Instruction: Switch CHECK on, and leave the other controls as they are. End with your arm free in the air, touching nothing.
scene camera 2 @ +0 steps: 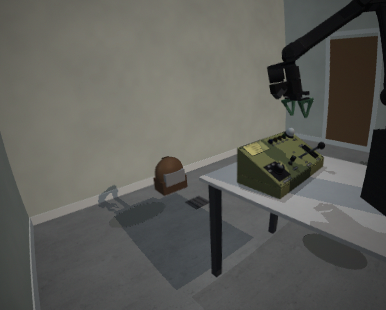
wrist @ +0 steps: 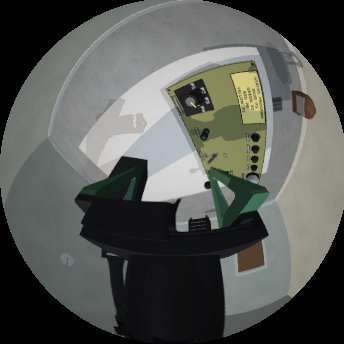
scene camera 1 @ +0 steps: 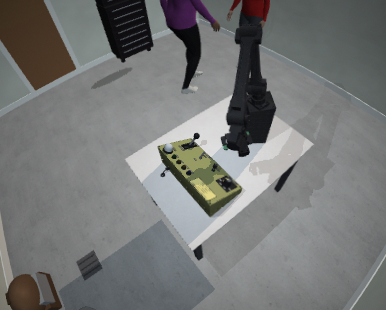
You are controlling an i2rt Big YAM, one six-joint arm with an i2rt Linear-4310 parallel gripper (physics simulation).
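Seen in the pictures: gripper, fingertip midpoint: [scene camera 2: 298,116] [wrist: 173,170]; arm's base, link origin: [scene camera 1: 258,102].
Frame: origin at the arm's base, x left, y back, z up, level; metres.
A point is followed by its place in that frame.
Note:
The green camouflage console [scene camera 1: 200,167] @(x 0.106, y -0.490, z -0.199 m) [scene camera 2: 260,175] @(x 0.342, y -0.444, z -0.238 m) [wrist: 225,120] @(x 0.184, y -0.491, z -0.193 m) stands on the table. It carries a rotary knob [scene camera 1: 226,183] @(x 0.275, y -0.419, z -0.200 m) [scene camera 2: 276,169] @(x 0.287, y -0.399, z -0.210 m) [wrist: 191,101] @(x 0.263, y -0.400, z -0.195 m) on a black square, a short black control [scene camera 1: 214,167] @(x 0.153, y -0.422, z -0.193 m) [scene camera 2: 292,160] @(x 0.156, y -0.408, z -0.202 m) [wrist: 204,133] @(x 0.156, y -0.415, z -0.188 m), a small metal toggle [scene camera 1: 202,156] @(x 0.032, y -0.432, z -0.208 m) [wrist: 213,158] @(x 0.029, y -0.438, z -0.206 m) and a lever's black ball [scene camera 1: 196,135] @(x -0.091, y -0.401, z -0.159 m) [scene camera 2: 321,145] @(x -0.084, y -0.388, z -0.169 m) [wrist: 208,185] @(x -0.087, y -0.398, z -0.160 m). The CHECK label is too small to read, so its switch and position cannot be told. My gripper [scene camera 1: 236,141] @(x 0.220, y -0.346, z 0.024 m) [scene camera 2: 299,116] @(x 0.220, y -0.346, z 0.024 m) [wrist: 173,170] @(x 0.220, y -0.346, z 0.024 m) is open and empty, in the air above the table, apart from the console. In the wrist view its right finger hides part of the console's lever end.
A white dome [scene camera 1: 168,148] @(x -0.061, y -0.607, z -0.116 m) [scene camera 2: 290,132] @(x -0.059, y -0.586, z -0.130 m) [wrist: 252,177] @(x -0.055, y -0.595, z -0.131 m) and a row of dark round parts line the console's far edge. A small black-ended lever [scene camera 1: 163,174] @(x -0.037, y -0.690, z -0.313 m) juts from its side. The arm's black base [scene camera 1: 260,120] @(x 0.071, y -0.025, z -0.086 m) stands on the table [scene camera 1: 295,142] @(x 0.225, y 0.243, z -0.320 m) [scene camera 2: 330,190] @(x 0.078, y -0.224, z -0.320 m). Two people stand beyond.

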